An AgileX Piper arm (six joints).
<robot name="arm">
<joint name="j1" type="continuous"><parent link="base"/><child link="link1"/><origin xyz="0.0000 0.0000 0.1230" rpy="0.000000 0.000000 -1.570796"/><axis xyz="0 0 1"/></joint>
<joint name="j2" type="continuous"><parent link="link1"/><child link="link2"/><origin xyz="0.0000 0.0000 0.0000" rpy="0.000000 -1.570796 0.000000"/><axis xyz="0 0 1"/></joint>
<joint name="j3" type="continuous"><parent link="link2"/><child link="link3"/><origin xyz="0.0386 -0.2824 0.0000" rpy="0.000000 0.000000 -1.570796"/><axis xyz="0 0 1"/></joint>
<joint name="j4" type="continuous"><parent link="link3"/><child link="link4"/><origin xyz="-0.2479 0.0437 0.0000" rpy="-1.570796 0.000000 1.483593"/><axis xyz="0 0 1"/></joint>
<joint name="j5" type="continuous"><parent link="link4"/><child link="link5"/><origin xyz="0.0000 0.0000 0.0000" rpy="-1.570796 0.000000 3.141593"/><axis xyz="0 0 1"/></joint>
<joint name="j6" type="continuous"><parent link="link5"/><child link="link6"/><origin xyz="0.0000 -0.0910 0.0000" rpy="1.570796 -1.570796 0.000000"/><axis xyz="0 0 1"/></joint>
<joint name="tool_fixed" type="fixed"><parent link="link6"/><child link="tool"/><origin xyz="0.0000 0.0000 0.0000" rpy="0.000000 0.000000 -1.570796"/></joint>
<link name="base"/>
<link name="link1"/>
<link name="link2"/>
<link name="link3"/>
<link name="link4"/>
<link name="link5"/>
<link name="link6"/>
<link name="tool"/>
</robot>
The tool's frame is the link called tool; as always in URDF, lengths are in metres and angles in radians. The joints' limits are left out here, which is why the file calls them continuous.
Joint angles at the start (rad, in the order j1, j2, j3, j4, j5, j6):
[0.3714 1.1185 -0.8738 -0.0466 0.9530 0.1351]
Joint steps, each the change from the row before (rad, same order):
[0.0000 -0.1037 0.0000 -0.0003 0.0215 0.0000]
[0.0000 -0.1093 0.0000 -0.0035 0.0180 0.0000]
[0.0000 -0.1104 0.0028 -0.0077 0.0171 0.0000]
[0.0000 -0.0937 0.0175 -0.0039 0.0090 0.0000]
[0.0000 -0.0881 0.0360 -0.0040 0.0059 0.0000]
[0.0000 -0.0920 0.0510 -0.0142 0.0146 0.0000]
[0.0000 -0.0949 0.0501 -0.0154 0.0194 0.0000]
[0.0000 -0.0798 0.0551 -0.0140 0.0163 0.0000]
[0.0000 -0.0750 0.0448 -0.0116 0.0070 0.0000]
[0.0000 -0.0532 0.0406 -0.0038 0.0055 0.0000]
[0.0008 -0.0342 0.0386 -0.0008 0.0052 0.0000]
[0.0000 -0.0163 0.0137 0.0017 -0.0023 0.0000]
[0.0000 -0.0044 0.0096 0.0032 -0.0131 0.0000]
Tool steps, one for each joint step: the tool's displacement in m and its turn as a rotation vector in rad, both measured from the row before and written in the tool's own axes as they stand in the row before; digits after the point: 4 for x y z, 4 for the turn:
[0.0097 -0.0021 -0.0262 -0.0081 -0.0817 0.0038]
[0.0105 -0.0025 -0.0272 -0.0065 -0.0911 0.0025]
[0.0114 -0.0030 -0.0264 -0.0026 -0.0908 0.0008]
[0.0123 -0.0025 -0.0186 -0.0034 -0.0672 0.0018]
[0.0151 -0.0025 -0.0123 -0.0011 -0.0464 0.0008]
[0.0191 -0.0036 -0.0086 0.0101 -0.0279 -0.0047]
[0.0197 -0.0037 -0.0077 0.0118 -0.0271 -0.0043]
[0.0189 -0.0030 -0.0021 0.0122 -0.0100 -0.0045]
[0.0156 -0.0025 -0.0023 0.0087 -0.0244 -0.0024]
[0.0127 -0.0012 0.0011 0.0031 -0.0075 -0.0004]
[0.0106 -0.0005 0.0039 0.0011 0.0094 -0.0013]
[0.0037 0.0000 0.0009 -0.0020 -0.0047 0.0011]
[0.0010 0.0004 0.0016 -0.0042 -0.0074 0.0009]

